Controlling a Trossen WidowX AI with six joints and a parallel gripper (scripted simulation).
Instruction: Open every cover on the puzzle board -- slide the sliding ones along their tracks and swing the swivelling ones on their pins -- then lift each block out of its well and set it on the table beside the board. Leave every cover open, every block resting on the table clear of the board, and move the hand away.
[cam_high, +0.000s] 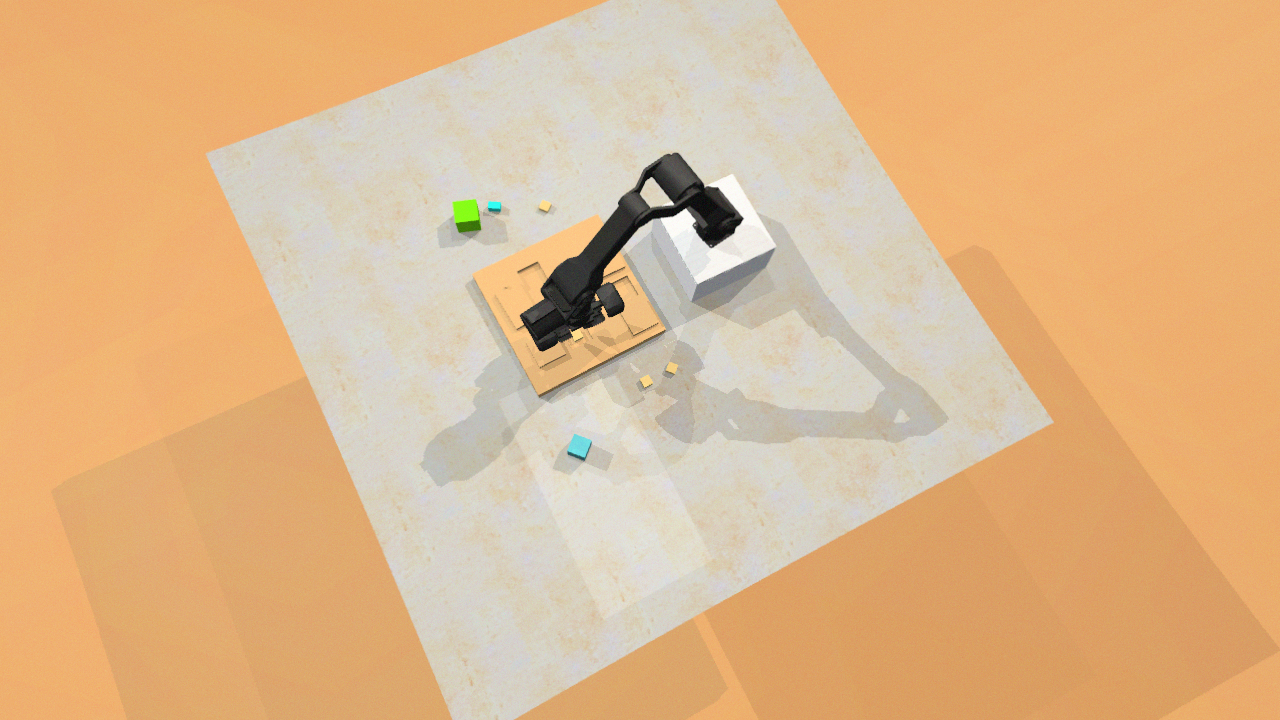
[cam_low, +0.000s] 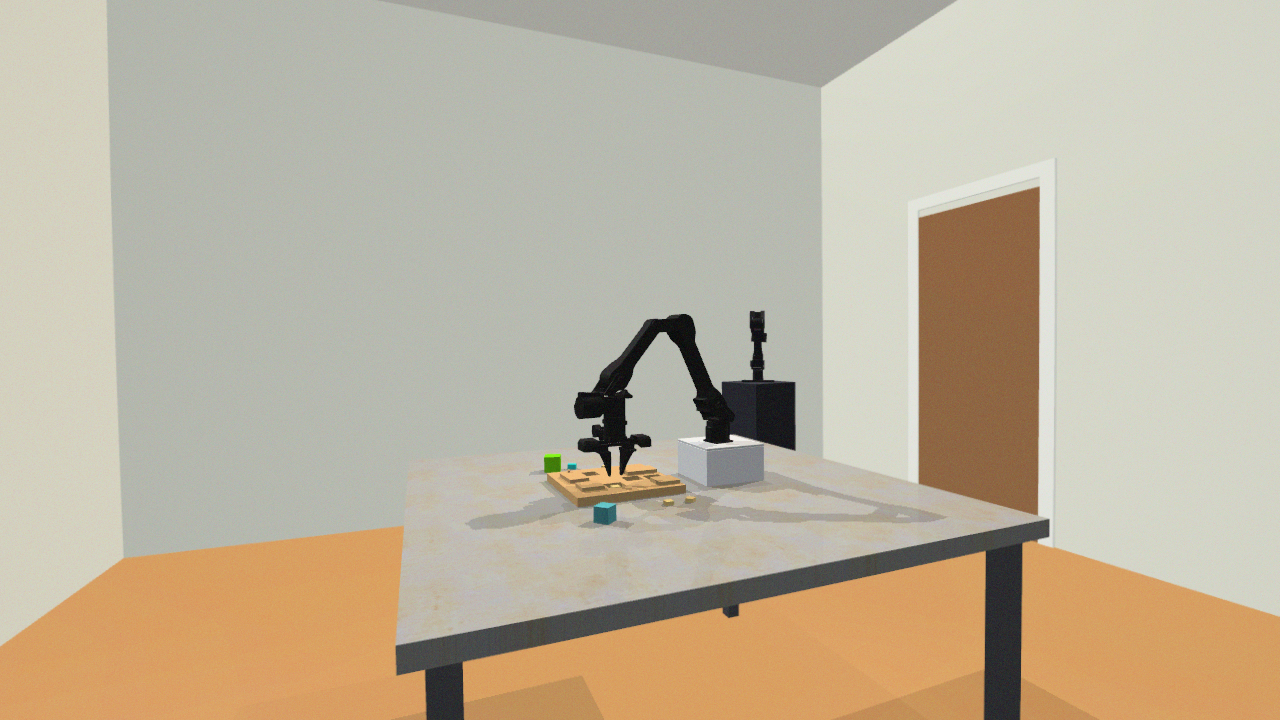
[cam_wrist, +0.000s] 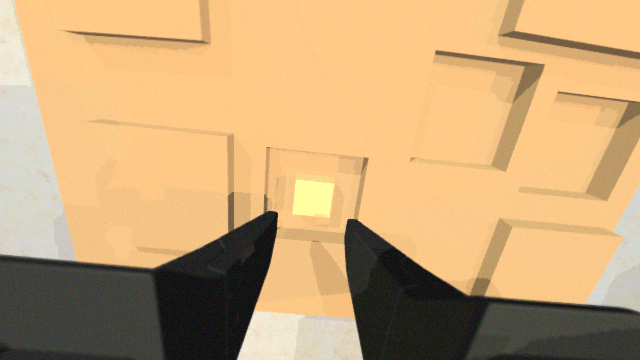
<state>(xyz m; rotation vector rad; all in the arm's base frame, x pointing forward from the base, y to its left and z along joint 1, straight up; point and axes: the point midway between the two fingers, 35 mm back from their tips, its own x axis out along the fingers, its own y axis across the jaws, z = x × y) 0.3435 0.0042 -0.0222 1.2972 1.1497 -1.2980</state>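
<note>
The tan puzzle board lies 3 cm behind my gripper tip, 5 cm to the right of it and 3 cm below it. The rest, counted from my gripper tip: small cyan block (2 cm behind, 34 cm to the right, 4 cm below); green cube (4 cm ahead, 35 cm to the right, 2 cm below); cyan cube (13 cm ahead, 20 cm to the left, 3 cm below).
</note>
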